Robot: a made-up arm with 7 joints. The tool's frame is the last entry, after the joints.
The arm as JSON. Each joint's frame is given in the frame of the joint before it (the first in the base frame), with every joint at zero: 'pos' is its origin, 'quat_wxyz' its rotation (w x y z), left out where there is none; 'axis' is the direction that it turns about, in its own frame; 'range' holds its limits. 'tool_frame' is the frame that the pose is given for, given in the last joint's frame.
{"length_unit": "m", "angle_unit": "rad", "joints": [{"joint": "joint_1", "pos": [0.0, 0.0, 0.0], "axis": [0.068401, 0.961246, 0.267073], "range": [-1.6, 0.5]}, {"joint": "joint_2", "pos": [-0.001, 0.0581, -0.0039], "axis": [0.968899, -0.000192, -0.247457], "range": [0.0, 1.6]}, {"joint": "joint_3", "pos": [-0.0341, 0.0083, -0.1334], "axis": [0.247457, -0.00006, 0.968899], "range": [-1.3, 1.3]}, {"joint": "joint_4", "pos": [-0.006, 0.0, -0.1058], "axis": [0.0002, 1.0, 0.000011], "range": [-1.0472, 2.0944]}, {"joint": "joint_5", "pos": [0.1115, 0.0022, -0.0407], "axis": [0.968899, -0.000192, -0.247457], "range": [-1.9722, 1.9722]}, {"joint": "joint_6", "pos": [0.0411, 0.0, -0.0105], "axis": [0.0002, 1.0, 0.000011], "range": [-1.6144, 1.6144]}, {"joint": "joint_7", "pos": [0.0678, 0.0, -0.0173], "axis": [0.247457, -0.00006, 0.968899], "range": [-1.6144, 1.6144]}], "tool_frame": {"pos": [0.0, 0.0, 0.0], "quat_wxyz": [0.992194, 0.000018, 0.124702, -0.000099]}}
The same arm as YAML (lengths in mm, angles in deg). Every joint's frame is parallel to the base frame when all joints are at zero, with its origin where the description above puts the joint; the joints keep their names.
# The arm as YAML. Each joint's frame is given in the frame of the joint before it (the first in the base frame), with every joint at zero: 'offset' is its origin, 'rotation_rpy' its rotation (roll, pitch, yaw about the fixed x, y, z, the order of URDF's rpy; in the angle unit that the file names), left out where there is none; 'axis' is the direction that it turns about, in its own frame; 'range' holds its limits. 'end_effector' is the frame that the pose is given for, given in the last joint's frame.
length_unit: mm
angle_unit: deg
chain:
  - id: joint_1
    offset: [0.0, 0.0, 0.0]
    axis: [0.068403, 0.961235, 0.26711]
    range: [-91.67, 28.65]
  - id: joint_2
    offset: [-1.0, 58.1, -3.9]
    axis: [0.968889, -0.0002, -0.247497]
    range: [0.0, 91.67]
  - id: joint_3
    offset: [-34.1, 8.3, -133.4]
    axis: [0.247497, -0.0001, 0.968889]
    range: [-74.48, 74.48]
  - id: joint_4
    offset: [-6.0, 0.0, -105.8]
    axis: [0.0002, 1.0, 0.0]
    range: [-60.0, 120.0]
  - id: joint_5
    offset: [111.5, 2.2, -40.7]
    axis: [0.968889, -0.0002, -0.247497]
    range: [-113.0, 113.0]
  - id: joint_6
    offset: [41.1, 0.0, -10.5]
    axis: [0.0002, 1.0, 0.0]
    range: [-92.5, 92.5]
  - id: joint_7
    offset: [67.8, 0.0, -17.3]
    axis: [0.247497, -0.0001, 0.968889]
    range: [-92.5, 92.5]
end_effector:
  offset: [0.0, 0.0, 0.0]
  rotation_rpy: [0.0, 14.33, -0.01]

